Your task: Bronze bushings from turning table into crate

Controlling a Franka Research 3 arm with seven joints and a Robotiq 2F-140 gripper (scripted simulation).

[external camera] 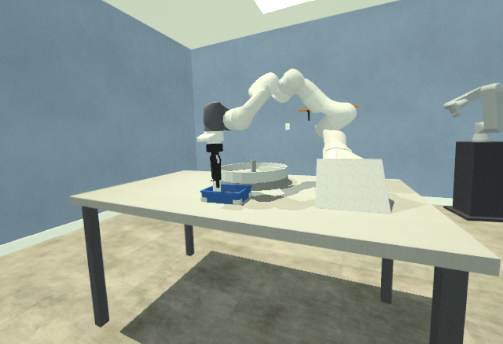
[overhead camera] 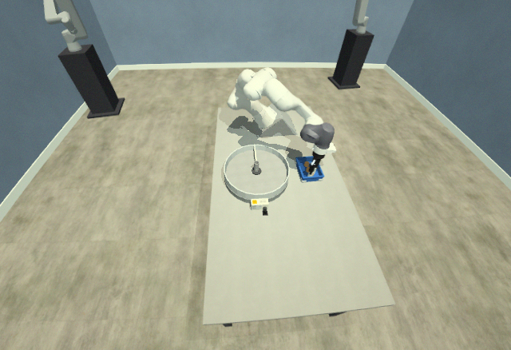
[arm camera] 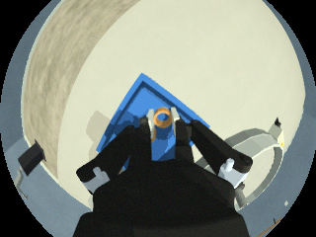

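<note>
Right now my hand is 5 cm past the crate and 3 cm above it. From my hand the other things lie so: turning table 36 cm to the right, 8 cm behind.
</note>
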